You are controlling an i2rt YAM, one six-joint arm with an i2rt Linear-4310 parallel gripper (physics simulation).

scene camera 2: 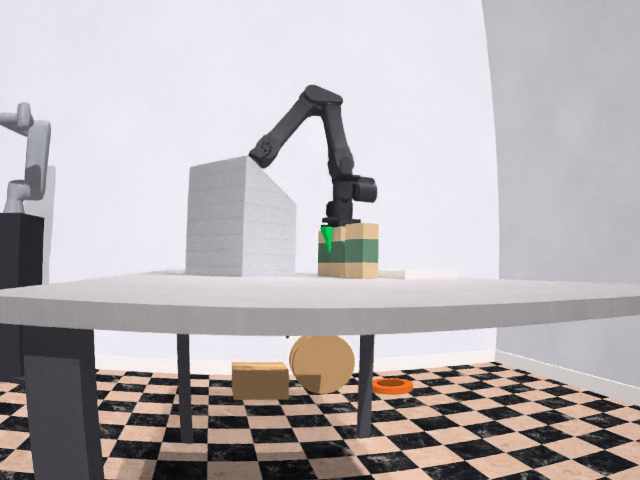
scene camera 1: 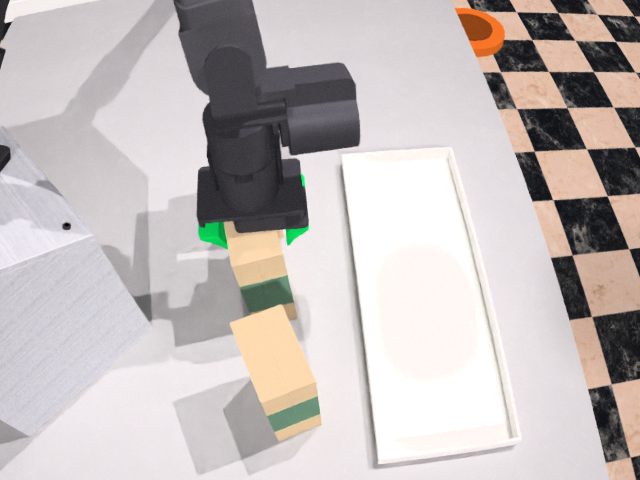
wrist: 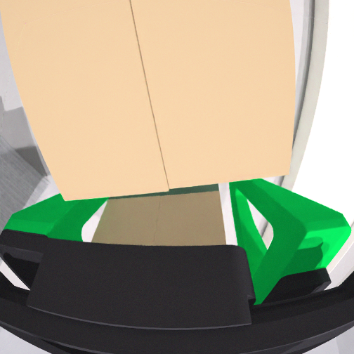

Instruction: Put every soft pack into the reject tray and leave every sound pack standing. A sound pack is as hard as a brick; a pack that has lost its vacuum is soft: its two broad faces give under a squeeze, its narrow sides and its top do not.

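Places are measured from the arm's base along level axes (x ahead, y left, z up), in metres.
Pixels of known places: arm's base, link origin: [scene camera 2: 242, 185].
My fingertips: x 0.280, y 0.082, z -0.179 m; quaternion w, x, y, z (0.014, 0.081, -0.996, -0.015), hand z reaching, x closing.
For each thing: its middle in the pictures, then the offset to it from my fingertips.
- tan pack with a green band, body centre: [scene camera 1: 279, 379] [scene camera 2: 361, 251] 0.002 m up, 0.039 m ahead, 0.157 m right
- second such pack, body centre: [scene camera 1: 249, 265] [scene camera 2: 338, 252] 0.003 m up, 0.007 m back, 0.032 m right
- white reject tray, body centre: [scene camera 1: 422, 285] [scene camera 2: 402, 273] 0.057 m down, 0.185 m ahead, 0.014 m right
A tan pack with a green band [scene camera 1: 272, 361] [scene camera 2: 369, 250] [wrist: 165, 100] stands nearest scene camera 1. A second such pack [scene camera 1: 263, 291] [wrist: 165, 220] stands behind it, partly under the gripper. A bit of tan beside the right finger in scene camera 1 belongs to a further pack, mostly hidden. My gripper [scene camera 1: 256, 245] [wrist: 176, 174] is partly open, with its green fingers astride the broad faces of the second pack. A narrow gap shows at the right finger; contact at the left cannot be told. The white reject tray [scene camera 1: 360, 310] is empty, right of the packs.
A large grey block [scene camera 1: 67, 330] [scene camera 2: 217, 222] stands left of the packs. An orange ring [scene camera 1: 498, 38] [scene camera 2: 392, 391] lies on the floor. A brown box [scene camera 2: 260, 383] and a round tan object [scene camera 2: 330, 361] show below the table. Another arm [scene camera 2: 37, 149] stands at far left.
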